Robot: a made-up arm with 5 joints.
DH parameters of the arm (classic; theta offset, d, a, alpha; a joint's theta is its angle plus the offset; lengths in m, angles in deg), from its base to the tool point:
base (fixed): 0 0 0.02 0
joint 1: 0 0.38 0.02 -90
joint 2: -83.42 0 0.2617 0
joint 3: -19.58 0 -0.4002 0
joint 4: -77.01 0.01 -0.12 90
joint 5: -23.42 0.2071 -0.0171 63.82
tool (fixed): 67.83 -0.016 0 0
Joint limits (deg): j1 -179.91..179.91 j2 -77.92..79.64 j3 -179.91..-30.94 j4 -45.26..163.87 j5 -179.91..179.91
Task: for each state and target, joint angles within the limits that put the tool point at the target. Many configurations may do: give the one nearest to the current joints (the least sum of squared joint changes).
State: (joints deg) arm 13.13 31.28 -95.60 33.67 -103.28
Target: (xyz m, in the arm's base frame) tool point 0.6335 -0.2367 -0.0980
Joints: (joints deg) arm -22.43 79.64 -106.43 20.35 -102.77
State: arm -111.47 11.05 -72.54 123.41 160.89
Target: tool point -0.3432 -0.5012 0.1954
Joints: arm -124.79 40.67 -98.53 81.57 155.91
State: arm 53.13 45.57 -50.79 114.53 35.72
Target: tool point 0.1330 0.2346 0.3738
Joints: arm 59.63 9.03 -66.75 151.45 33.62
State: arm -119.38 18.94 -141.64 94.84 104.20
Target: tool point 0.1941 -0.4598 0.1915
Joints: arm -68.77 43.81 -100.76 117.31 103.05
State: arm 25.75 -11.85 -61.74 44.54 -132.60
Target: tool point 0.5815 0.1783 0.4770
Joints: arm 17.26 -9.17 -62.65 43.20 -132.98
